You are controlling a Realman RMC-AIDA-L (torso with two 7-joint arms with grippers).
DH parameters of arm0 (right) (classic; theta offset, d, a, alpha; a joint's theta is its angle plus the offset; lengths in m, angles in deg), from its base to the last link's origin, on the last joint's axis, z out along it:
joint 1: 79.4 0.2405 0 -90
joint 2: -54.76 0 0 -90
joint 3: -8.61 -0.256 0 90
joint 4: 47.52 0 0 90
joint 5: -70.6 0.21 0 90
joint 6: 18.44 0 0 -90
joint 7: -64.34 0.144 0 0
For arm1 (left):
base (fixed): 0 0 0 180
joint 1: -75.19 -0.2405 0 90
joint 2: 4.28 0 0 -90
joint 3: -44.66 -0.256 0 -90
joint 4: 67.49 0 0 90
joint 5: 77.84 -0.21 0 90
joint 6: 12.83 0 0 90
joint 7: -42.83 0.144 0 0
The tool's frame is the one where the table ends.
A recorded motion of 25 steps. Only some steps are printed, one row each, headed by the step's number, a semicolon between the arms.
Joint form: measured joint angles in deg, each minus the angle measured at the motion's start. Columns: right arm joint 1, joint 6, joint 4, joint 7, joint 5, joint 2, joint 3; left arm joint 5, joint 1, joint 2, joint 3, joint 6, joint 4, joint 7.
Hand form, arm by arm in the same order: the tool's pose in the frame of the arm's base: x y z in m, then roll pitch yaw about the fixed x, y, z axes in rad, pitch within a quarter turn. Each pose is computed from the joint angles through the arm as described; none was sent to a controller.
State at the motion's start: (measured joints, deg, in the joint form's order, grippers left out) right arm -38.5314 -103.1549 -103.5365 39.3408 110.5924 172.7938 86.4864; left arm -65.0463 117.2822 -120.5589 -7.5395 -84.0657 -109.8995 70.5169
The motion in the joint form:
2: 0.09 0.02 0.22 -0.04 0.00 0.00 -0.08; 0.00 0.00 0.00 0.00 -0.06 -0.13 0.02
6: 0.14 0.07 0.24 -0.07 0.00 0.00 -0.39; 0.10 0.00 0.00 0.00 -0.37 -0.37 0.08
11: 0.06 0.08 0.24 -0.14 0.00 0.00 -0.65; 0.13 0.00 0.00 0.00 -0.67 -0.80 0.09
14: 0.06 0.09 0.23 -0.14 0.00 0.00 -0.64; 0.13 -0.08 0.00 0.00 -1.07 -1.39 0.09
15: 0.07 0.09 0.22 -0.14 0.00 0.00 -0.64; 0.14 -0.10 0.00 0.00 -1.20 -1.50 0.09
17: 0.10 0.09 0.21 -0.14 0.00 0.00 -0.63; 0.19 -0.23 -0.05 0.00 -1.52 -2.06 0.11
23: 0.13 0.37 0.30 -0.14 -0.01 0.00 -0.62; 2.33 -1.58 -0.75 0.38 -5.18 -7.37 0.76
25: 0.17 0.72 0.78 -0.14 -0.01 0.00 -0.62; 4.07 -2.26 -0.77 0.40 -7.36 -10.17 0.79
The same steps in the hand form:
2: 0.2006 0.3590 -0.0381 -2.8307 -0.1673 -1.0301; -0.3108 0.3858 0.0237 -2.4733 -0.0288 1.2664
6: 0.2004 0.3598 -0.0374 -2.8314 -0.1621 -1.0312; -0.3100 0.3858 0.0241 -2.4756 -0.0278 1.2655
11: 0.2009 0.3599 -0.0369 -2.8322 -0.1584 -1.0334; -0.3088 0.3864 0.0252 -2.4755 -0.0286 1.2628
14: 0.2009 0.3600 -0.0369 -2.8321 -0.1583 -1.0331; -0.3078 0.3867 0.0268 -2.4746 -0.0296 1.2606
15: 0.2008 0.3600 -0.0369 -2.8321 -0.1583 -1.0328; -0.3076 0.3866 0.0271 -2.4750 -0.0292 1.2608
17: 0.2006 0.3601 -0.0369 -2.8320 -0.1583 -1.0320; -0.3068 0.3867 0.0282 -2.4752 -0.0308 1.2588
23: 0.2006 0.3608 -0.0371 -2.8302 -0.1551 -1.0314; -0.2959 0.3848 0.0346 -2.5117 -0.0517 1.2416
25: 0.2020 0.3609 -0.0379 -2.8290 -0.1539 -1.0360; -0.2893 0.3841 0.0398 -2.5353 -0.0668 1.2343

